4 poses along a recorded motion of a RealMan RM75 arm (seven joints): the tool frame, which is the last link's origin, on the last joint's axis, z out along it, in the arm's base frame.
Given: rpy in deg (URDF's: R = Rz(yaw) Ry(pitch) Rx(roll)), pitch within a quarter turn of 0, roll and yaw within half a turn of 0; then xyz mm.
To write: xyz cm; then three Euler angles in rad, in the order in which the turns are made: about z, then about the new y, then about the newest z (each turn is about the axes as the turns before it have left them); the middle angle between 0 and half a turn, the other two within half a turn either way. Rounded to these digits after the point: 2 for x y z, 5 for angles.
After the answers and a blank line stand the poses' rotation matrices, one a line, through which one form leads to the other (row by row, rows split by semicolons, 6 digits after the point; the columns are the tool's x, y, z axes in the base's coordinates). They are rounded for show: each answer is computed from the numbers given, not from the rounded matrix.
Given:
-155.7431 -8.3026 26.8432 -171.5 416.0 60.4
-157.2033 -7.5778 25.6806 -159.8 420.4 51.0
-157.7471 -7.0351 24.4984 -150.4 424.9 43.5
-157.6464 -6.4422 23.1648 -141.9 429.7 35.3
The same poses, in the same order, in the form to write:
-17.15 41.60 6.04 1.72918 2.69554 -1.91211
-15.98 42.04 5.10 1.71497 2.72342 -1.90153
-15.04 42.49 4.35 1.70753 2.73520 -1.88582
-14.19 42.97 3.53 1.70874 2.73637 -1.85940

0.882894 0.464616 -0.068044; 0.446818 -0.786684 0.426008; 0.144401 -0.406523 -0.902157
0.893353 0.445551 -0.058346; 0.429569 -0.808683 0.401874; 0.131872 -0.384079 -0.913834
0.903122 0.425990 -0.053882; 0.411546 -0.822966 0.391607; 0.122477 -0.375844 -0.918553
0.913572 0.403049 -0.054207; 0.390893 -0.833504 0.390479; 0.112201 -0.377920 -0.919014

